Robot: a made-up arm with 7 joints. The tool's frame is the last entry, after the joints.
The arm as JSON. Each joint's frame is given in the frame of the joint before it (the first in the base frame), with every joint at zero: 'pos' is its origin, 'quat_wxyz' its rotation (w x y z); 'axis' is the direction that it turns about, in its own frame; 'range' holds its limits. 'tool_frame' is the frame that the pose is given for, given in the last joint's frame.
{
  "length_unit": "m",
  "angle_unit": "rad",
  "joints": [
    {
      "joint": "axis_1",
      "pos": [
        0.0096,
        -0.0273,
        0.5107
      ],
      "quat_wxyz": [
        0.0,
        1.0,
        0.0,
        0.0
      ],
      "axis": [
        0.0,
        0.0,
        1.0
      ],
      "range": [
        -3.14,
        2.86
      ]
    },
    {
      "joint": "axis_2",
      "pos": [
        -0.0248,
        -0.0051,
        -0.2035
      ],
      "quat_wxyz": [
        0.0,
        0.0,
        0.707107,
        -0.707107
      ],
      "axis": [
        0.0,
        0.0,
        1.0
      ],
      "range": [
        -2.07,
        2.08
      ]
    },
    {
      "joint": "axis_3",
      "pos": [
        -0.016,
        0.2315,
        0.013
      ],
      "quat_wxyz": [
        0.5,
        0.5,
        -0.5,
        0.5
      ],
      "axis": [
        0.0,
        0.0,
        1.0
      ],
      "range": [
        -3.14,
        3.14
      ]
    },
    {
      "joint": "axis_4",
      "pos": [
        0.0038,
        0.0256,
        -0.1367
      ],
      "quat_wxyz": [
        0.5,
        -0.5,
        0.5,
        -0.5
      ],
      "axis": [
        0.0,
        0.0,
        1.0
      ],
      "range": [
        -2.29,
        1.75
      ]
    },
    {
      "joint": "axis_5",
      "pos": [
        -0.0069,
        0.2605,
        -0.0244
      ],
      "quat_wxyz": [
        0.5,
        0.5,
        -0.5,
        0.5
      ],
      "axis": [
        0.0,
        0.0,
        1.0
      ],
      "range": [
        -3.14,
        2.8
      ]
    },
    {
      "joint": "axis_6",
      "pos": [
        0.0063,
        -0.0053,
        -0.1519
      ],
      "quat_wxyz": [
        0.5,
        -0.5,
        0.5,
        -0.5
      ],
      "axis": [
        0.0,
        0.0,
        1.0
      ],
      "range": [
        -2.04,
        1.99
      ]
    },
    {
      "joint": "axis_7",
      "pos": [
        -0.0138,
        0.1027,
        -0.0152
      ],
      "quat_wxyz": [
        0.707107,
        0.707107,
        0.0,
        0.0
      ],
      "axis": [
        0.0,
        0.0,
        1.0
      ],
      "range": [
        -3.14,
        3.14
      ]
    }
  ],
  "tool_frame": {
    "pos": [
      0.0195,
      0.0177,
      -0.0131
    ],
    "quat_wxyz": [
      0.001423,
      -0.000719,
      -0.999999,
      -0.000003
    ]
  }
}
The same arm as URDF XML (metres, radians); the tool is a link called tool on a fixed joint. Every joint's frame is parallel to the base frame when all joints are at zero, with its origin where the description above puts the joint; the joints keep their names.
<robot name="arm">
<joint name="axis_1" type="revolute"><parent link="base"/><child link="link1"/><origin xyz="0.0096 -0.0273 0.5107" rpy="0.0000 0.0000 0.0000"/><axis xyz="0 0 -1"/><limit lower="-3.1400" upper="2.8600"/></joint>
<joint name="axis_2" type="revolute"><parent link="link1"/><child link="link2"/><origin xyz="-0.0248 0.0051 0.2035" rpy="0.0000 0.0000 0.0000"/><axis xyz="0 1 0"/><limit lower="-2.0700" upper="2.0800"/></joint>
<joint name="axis_3" type="revolute"><parent link="link2"/><child link="link3"/><origin xyz="0.0160 0.0130 0.2315" rpy="0.0000 0.0000 0.0000"/><axis xyz="0 0 -1"/><limit lower="-3.1400" upper="3.1400"/></joint>
<joint name="axis_4" type="revolute"><parent link="link3"/><child link="link4"/><origin xyz="0.0256 0.0038 0.1367" rpy="0.0000 0.0000 0.0000"/><axis xyz="0 1 0"/><limit lower="-2.2900" upper="1.7500"/></joint>
<joint name="axis_5" type="revolute"><parent link="link4"/><child link="link5"/><origin xyz="0.0069 -0.0244 0.2605" rpy="0.0000 0.0000 0.0000"/><axis xyz="0 0 -1"/><limit lower="-3.1400" upper="2.8000"/></joint>
<joint name="axis_6" type="revolute"><parent link="link5"/><child link="link6"/><origin xyz="-0.0053 0.0063 0.1519" rpy="0.0000 0.0000 0.0000"/><axis xyz="0 1 0"/><limit lower="-2.0400" upper="1.9900"/></joint>
<joint name="axis_7" type="revolute"><parent link="link6"/><child link="link7"/><origin xyz="0.0138 -0.0152 0.1027" rpy="0.0000 0.0000 0.0000"/><axis xyz="0 0 -1"/><limit lower="-3.1400" upper="3.1400"/></joint>
<joint name="tool_fixed" type="fixed"><parent link="link7"/><child link="tool"/><origin xyz="-0.0195 0.0177 0.0131" rpy="0.0000 0.0028 0.0014"/></joint>
<link name="base"/>
<link name="link1"/>
<link name="link2"/>
<link name="link3"/>
<link name="link4"/>
<link name="link5"/>
<link name="link6"/>
<link name="link7"/>
<link name="tool"/>
</robot>

